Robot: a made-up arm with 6 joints. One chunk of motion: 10 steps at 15 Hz.
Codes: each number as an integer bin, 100 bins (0 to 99) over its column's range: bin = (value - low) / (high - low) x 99, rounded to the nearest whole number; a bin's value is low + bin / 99 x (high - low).
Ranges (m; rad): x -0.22..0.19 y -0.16..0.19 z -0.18..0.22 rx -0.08..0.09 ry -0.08..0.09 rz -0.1..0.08
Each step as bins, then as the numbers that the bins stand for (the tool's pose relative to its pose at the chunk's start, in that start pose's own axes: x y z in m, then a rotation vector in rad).
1 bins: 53 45 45 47 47 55
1 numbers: -0.0005 -0.0009 0.0018 0.0007 0.0007 0.0000
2 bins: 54 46 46 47 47 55
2 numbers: 0.0036 0.0026 0.0059 0.0007 0.0007 0.0000
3 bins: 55 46 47 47 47 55
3 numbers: 0.0078 0.0026 0.0099 0.0007 0.0007 0.0000
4 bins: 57 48 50 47 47 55
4 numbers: 0.0161 0.0097 0.0220 0.0007 0.0007 0.0000
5 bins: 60 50 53 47 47 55
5 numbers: 0.0285 0.0168 0.0341 0.0007 0.0007 0.0000
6 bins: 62 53 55 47 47 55
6 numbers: 0.0368 0.0274 0.0422 0.0007 0.0007 0.0000
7 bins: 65 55 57 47 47 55
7 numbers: 0.0492 0.0344 0.0503 0.0007 0.0007 0.0000
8 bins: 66 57 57 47 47 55
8 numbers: 0.0533 0.0415 0.0503 0.0007 0.0007 0.0000
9 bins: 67 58 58 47 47 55
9 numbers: 0.0575 0.0451 0.0543 0.0007 0.0007 0.0000
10 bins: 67 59 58 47 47 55
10 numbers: 0.0575 0.0486 0.0543 0.0007 0.0007 0.0000
